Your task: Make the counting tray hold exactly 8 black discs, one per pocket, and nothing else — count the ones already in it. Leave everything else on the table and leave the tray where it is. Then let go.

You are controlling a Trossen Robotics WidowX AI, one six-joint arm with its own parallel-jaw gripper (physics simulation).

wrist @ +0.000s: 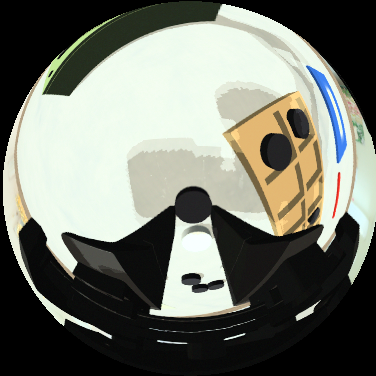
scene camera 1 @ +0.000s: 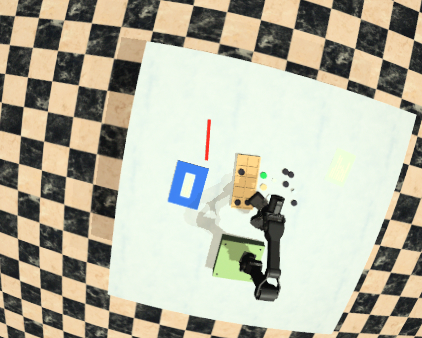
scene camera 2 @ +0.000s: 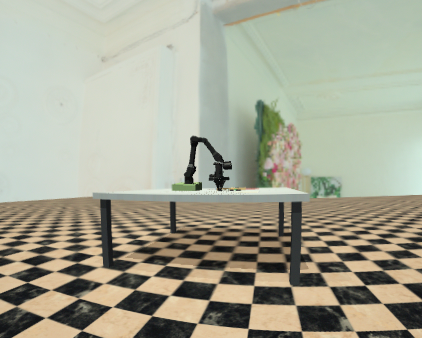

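A tan counting tray appears in the pictures, and so does the gripper.
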